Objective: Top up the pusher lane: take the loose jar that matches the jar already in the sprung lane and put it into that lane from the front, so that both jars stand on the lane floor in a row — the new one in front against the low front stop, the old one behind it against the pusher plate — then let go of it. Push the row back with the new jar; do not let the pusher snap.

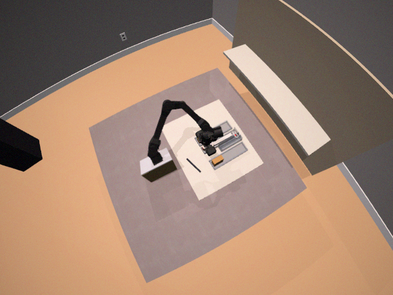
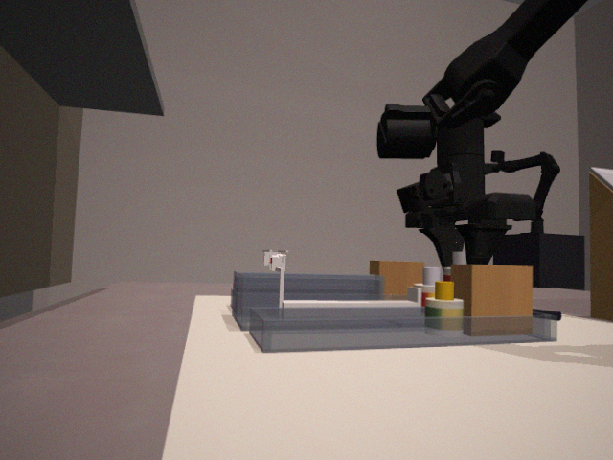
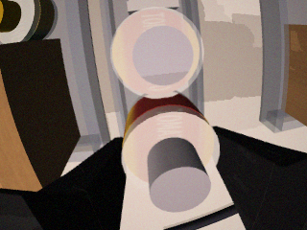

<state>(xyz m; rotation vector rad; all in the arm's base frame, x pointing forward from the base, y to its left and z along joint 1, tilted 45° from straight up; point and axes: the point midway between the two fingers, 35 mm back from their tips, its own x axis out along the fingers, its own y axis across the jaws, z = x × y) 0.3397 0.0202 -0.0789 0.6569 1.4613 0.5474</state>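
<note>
Right now my gripper tip is 6 cm short of the cream board, 1 cm to the right of it and 5 cm above it. From my gripper tip the other things lie so: sprung lane: 15 cm ahead, 3 cm to the right, 3 cm below; then white pusher plate: 15 cm ahead, 4 cm to the right; then thin dark rod: 14 cm behind, 6 cm to the right, 4 cm below.
</note>
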